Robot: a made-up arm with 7 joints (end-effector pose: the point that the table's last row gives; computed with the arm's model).
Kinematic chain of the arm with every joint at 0, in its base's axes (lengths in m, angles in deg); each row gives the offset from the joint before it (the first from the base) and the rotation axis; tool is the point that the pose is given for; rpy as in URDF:
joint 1: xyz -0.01 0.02 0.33 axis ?
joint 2: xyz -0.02 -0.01 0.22 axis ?
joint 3: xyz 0 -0.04 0.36 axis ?
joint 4: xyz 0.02 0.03 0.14 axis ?
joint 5: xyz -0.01 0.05 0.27 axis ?
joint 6: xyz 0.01 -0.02 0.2 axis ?
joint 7: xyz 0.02 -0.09 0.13 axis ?
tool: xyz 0.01 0.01 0 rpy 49.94 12.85 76.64
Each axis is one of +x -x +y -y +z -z.
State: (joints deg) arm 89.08 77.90 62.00 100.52 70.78 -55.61 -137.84
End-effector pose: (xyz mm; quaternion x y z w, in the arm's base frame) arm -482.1 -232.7 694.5 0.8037 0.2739 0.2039 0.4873
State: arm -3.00 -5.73 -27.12 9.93 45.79 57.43 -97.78
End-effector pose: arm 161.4 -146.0 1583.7 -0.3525 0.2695 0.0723 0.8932
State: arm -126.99 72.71 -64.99 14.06 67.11 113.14 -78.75
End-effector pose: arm 343.4 880.2 838.7 -0.7110 -0.2525 -0.6500 0.0901
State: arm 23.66 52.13 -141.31 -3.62 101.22 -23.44 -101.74
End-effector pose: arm -673.0 -529.1 1258.5 -0.1837 0.4964 0.0714 0.8454
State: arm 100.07 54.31 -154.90 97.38 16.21 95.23 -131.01
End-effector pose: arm 326.0 -665.8 454.3 0.1109 0.8686 0.1106 0.4701
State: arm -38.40 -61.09 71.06 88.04 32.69 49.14 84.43
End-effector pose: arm 747.5 62.2 593.5 -0.9333 -0.0642 -0.0170 0.3528
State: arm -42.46 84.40 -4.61 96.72 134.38 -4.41 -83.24
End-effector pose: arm -210.5 328.8 1198.8 -0.5745 0.1858 0.6810 0.4144
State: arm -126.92 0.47 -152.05 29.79 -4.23 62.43 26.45
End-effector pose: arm 11.9 268.3 1589.3 0.1645 0.1729 0.9643 0.1151
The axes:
joint 1: +z
joint 2: -y
joint 3: +z
joint 4: +y
joint 5: +z
joint 6: -y
joint 7: +x

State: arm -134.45 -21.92 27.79 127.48 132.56 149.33 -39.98
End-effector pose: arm -52.4 -232.5 646.3 0.5021 -0.6385 -0.5659 0.1412
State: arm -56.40 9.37 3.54 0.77 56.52 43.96 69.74
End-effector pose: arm -145.1 81.2 1637.8 0.3064 -0.1389 0.8525 0.4000
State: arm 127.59 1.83 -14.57 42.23 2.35 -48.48 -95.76
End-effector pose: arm -97.7 446.4 1377.1 0.8763 -0.3316 -0.2406 0.2533
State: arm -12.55 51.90 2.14 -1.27 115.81 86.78 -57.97
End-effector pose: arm -724.8 160.8 1282.8 -0.4692 -0.4025 0.7359 0.2761
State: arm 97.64 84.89 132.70 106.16 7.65 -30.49 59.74
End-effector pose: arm -323.2 -311.0 212.7 -0.4102 0.2687 0.5833 0.6475
